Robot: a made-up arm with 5 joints.
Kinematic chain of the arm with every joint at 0, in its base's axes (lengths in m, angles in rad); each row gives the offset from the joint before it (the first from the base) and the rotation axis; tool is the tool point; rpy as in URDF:
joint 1: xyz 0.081 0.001 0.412 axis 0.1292 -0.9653 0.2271
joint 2: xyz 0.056 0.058 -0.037 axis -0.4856 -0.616 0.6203
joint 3: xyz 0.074 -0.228 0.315 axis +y
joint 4: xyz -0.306 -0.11 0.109 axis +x
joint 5: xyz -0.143 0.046 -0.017 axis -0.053 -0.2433 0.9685
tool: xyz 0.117 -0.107 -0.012 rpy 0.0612 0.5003 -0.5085
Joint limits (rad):
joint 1: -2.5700..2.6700
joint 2: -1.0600..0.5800
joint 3: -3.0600..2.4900
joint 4: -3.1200..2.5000
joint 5: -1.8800..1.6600
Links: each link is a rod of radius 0.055 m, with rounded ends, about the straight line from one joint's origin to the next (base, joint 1, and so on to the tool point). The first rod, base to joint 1, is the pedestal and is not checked.
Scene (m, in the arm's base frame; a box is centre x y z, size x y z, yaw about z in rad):
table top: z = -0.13
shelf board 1: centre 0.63 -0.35 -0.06 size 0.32 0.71 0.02 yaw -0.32
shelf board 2: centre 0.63 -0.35 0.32 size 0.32 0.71 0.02 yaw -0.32
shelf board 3: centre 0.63 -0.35 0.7 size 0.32 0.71 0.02 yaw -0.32
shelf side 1: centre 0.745 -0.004 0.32 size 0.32 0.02 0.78 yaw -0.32
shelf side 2: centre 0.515 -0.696 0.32 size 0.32 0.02 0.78 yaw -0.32
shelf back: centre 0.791 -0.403 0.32 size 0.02 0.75 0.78 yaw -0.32
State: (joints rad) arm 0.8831 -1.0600 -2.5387 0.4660 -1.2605
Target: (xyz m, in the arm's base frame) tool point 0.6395 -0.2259 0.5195
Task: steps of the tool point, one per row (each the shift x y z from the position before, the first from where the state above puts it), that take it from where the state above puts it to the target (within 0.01 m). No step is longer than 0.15 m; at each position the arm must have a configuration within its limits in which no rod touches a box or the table.
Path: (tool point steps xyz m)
1: -0.0764 0.0431 -0.0105
2: -0.0867 0.0281 -0.0004
3: -0.0933 0.0138 0.0109
4: 0.0663 0.0212 0.0895
5: 0.0299 0.0232 0.0983
6: -0.0044 0.0219 0.0939
7: -0.0321 0.0181 0.0795
8: 0.0952 -0.0110 0.0344
9: 0.0971 -0.0320 -0.0016
10: 0.0863 -0.0493 -0.0328

